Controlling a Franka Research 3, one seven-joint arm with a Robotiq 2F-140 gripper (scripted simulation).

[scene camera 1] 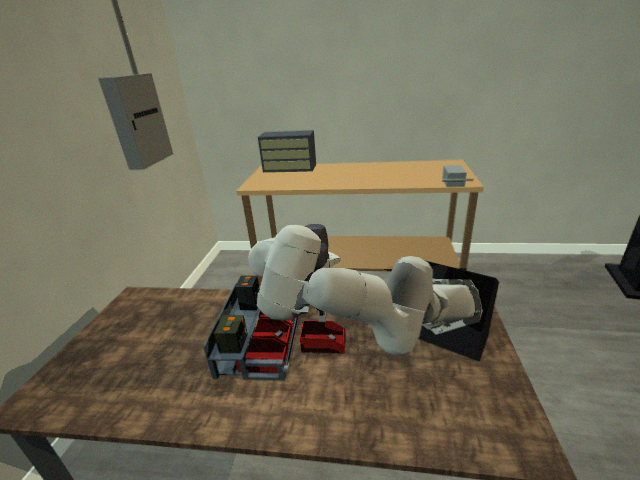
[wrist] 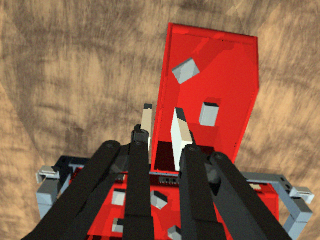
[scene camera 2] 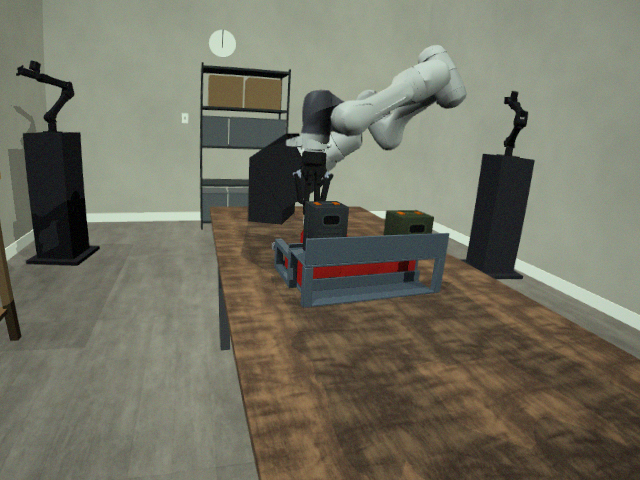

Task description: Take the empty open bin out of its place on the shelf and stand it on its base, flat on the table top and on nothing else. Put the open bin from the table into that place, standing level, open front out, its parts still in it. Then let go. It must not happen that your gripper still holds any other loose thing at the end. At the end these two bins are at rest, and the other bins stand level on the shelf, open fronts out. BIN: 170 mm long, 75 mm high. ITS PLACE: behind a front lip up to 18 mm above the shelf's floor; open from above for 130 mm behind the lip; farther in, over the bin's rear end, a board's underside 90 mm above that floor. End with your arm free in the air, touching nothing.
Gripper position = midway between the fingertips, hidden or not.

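Scene camera 2 shows my gripper (scene camera 2: 310, 225), a green box (scene camera 2: 410, 221) and a shelf back board (scene camera 2: 318, 251). Scene camera 1 shows the box (scene camera 1: 230, 334). The wrist view shows my gripper (wrist: 161, 117); the box is out of frame in the wrist view.
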